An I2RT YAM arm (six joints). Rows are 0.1 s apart.
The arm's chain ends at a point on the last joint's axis. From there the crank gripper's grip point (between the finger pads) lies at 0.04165 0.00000 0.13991 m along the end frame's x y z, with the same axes.
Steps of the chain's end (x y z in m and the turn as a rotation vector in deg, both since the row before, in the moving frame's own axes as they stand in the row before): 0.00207 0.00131 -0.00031 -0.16 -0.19 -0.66; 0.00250 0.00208 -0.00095 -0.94 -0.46 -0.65; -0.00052 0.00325 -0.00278 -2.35 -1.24 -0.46; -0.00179 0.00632 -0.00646 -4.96 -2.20 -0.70; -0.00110 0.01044 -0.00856 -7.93 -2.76 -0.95; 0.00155 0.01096 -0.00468 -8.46 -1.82 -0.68
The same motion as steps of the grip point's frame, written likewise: 0.00161 0.00122 -0.00017 -0.16 -0.19 -0.66; 0.00139 0.00391 -0.00064 -0.94 -0.46 -0.65; -0.00353 0.00868 -0.00202 -2.35 -1.24 -0.46; -0.00711 0.01801 -0.00547 -4.96 -2.20 -0.70; -0.00771 0.02924 -0.00801 -7.93 -2.76 -0.95; -0.00278 0.03117 -0.00492 -8.46 -1.82 -0.68
